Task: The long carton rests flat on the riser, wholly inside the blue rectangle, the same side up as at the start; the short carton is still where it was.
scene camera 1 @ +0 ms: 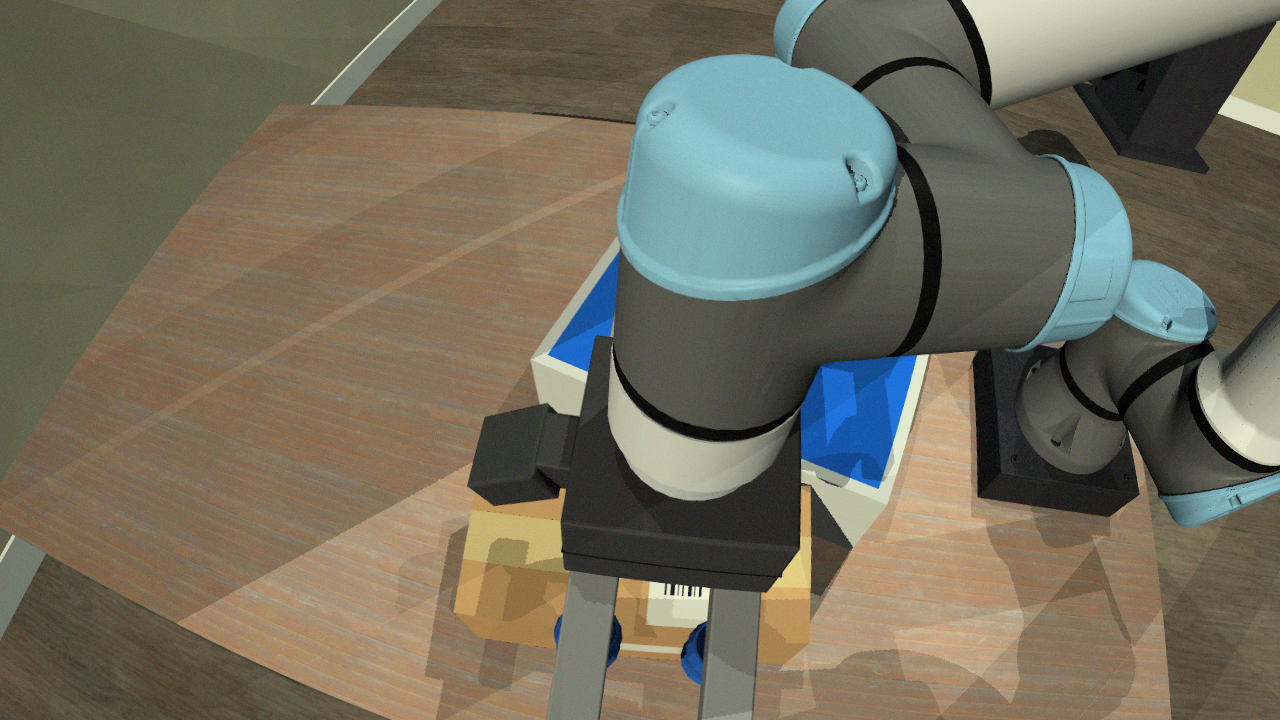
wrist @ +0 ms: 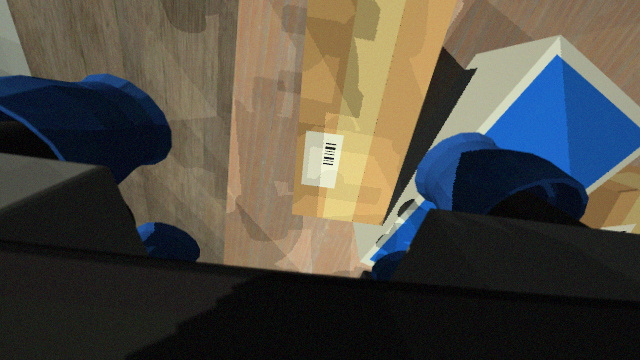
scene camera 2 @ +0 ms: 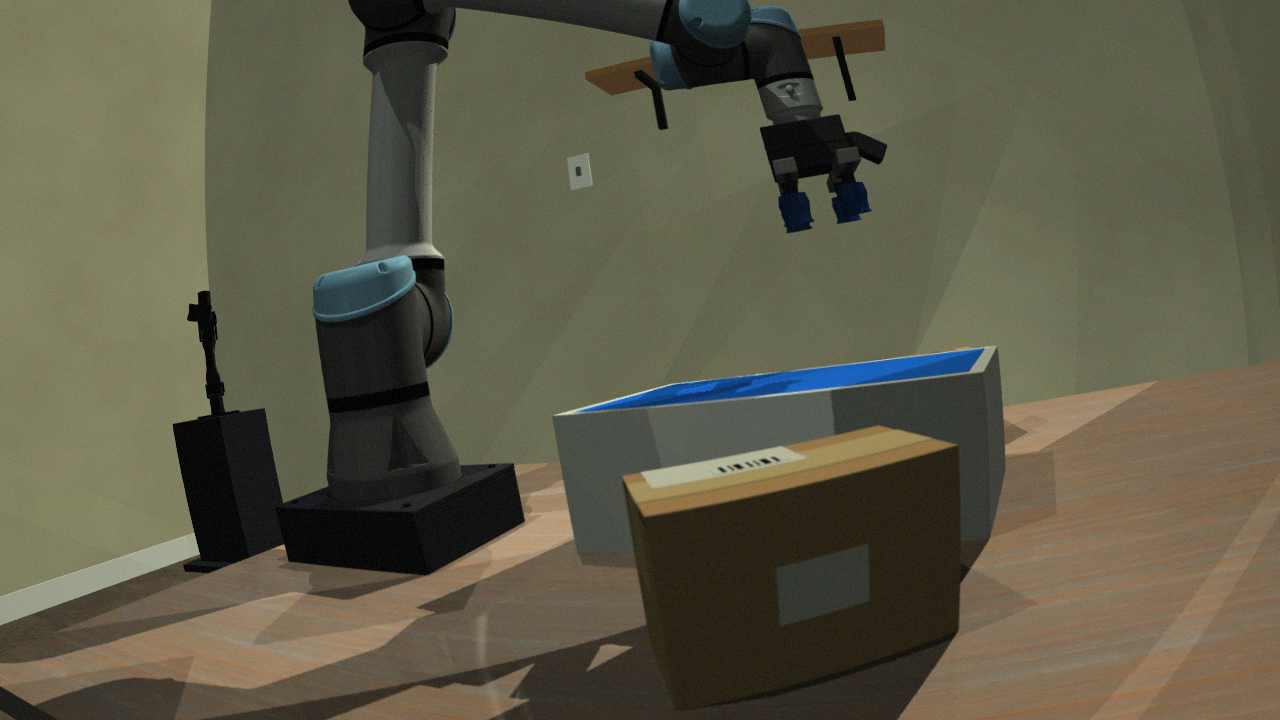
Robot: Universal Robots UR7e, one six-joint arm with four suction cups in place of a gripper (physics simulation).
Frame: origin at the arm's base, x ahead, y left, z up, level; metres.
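Seen in the pictures: hand at its tool point: [wrist: 293,214] [scene camera 2: 826,222]; arm's base at its link origin: [scene camera 1: 1067,418] [scene camera 2: 394,483].
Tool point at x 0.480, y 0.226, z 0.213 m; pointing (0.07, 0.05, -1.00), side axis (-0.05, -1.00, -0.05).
Offsets run from my tool point to a thing's middle. Level surfaces: height alone.
The long carton {0.051 m right, 0.018 m ahead, 0.224 m down} [scene camera 1: 505,573] [scene camera 2: 716,582] [wrist: 382,100] stands on the table, close beside the riser {0.257 m right, 0.073 m back, 0.216 m down} [scene camera 1: 559,385] [scene camera 2: 608,483] [wrist: 515,57] and off it, with its barcode label and tape strip facing up. The blue rectangle {0.257 m right, 0.073 m back, 0.156 m down} [scene camera 1: 859,402] [scene camera 2: 832,373] [wrist: 530,115] on the riser's top carries no carton where it shows; the arm hides part in scene camera 1. The short carton {0.524 m right, 0.093 m back, 0.224 m down} [wrist: 612,197] shows partly on the riser's far side. My gripper [scene camera 1: 642,644] [scene camera 2: 823,213] [wrist: 295,175] hangs high above the table and long carton, its suction cups off, apart from it and holding nothing.
The arm's black base [scene camera 1: 1002,483] [scene camera 2: 358,537] stands on the table {0.276 m down} [scene camera 1: 313,313] [scene camera 2: 1163,537] beside the riser. A black pedestal [scene camera 1: 1172,107] [scene camera 2: 223,483] stands beyond the table. A wooden shelf [scene camera 2: 859,37] hangs on the back wall behind the arm in scene camera 2.
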